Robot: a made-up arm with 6 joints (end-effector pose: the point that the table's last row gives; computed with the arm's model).
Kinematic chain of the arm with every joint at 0, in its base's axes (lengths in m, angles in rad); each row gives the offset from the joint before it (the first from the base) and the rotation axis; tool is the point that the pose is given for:
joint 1: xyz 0 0 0.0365 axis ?
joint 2: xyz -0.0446 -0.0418 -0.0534 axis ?
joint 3: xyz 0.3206 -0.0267 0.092 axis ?
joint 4: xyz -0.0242 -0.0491 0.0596 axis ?
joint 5: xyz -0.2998 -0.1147 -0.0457 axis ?
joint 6: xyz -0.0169 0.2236 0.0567 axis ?
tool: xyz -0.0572 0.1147 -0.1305
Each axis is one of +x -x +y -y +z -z.
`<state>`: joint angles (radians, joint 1 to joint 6).
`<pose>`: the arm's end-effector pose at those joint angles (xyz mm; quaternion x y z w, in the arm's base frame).
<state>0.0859 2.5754 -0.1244 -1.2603 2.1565 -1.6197</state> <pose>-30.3 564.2 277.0 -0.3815 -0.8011 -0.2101 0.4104</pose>
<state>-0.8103 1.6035 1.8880 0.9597 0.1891 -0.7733</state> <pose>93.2 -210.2 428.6 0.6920 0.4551 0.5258 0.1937</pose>
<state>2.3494 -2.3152 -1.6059 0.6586 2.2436 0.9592</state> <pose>222.5 229.3 82.9 -0.0324 -0.9970 0.0408 0.0578</pose>
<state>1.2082 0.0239 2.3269 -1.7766 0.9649 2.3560</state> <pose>241.2 -205.1 -64.0 0.2615 0.4907 0.0027 0.8312</pose>
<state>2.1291 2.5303 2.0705 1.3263 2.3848 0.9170</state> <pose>212.7 -103.4 -143.4 -0.0926 -0.3656 -0.9247 0.0516</pose>
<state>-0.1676 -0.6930 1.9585 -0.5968 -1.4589 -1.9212</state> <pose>158.6 159.5 -244.2 -0.1535 -0.3449 0.4734 0.7959</pose>
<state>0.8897 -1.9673 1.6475 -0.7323 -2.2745 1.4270</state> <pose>-32.8 -606.8 137.7 0.2240 0.5905 0.6756 0.3804</pose>
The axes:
joint 1: -x
joint 2: +z
joint 3: +x
joint 4: -z
joint 5: +x
joint 6: -z

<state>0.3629 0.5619 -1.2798 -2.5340 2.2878 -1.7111</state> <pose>524.9 488.4 110.6 0.5649 0.7204 0.0231 0.4018</pose>
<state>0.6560 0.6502 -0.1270 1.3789 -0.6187 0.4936</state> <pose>110.4 131.5 -374.3 -0.5494 -0.2008 -0.5220 0.6207</pose>
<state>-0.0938 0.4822 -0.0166 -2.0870 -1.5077 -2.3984</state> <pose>648.5 -6.0 -12.3 0.7060 0.0736 -0.4405 0.5497</pose>
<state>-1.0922 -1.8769 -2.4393 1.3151 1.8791 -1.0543</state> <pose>-190.9 307.7 -204.8 -0.0191 0.1368 0.0911 0.9862</pose>
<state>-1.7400 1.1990 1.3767 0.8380 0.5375 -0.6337</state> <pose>46.2 -436.0 26.6 -0.9027 -0.0908 -0.4042 0.1162</pose>
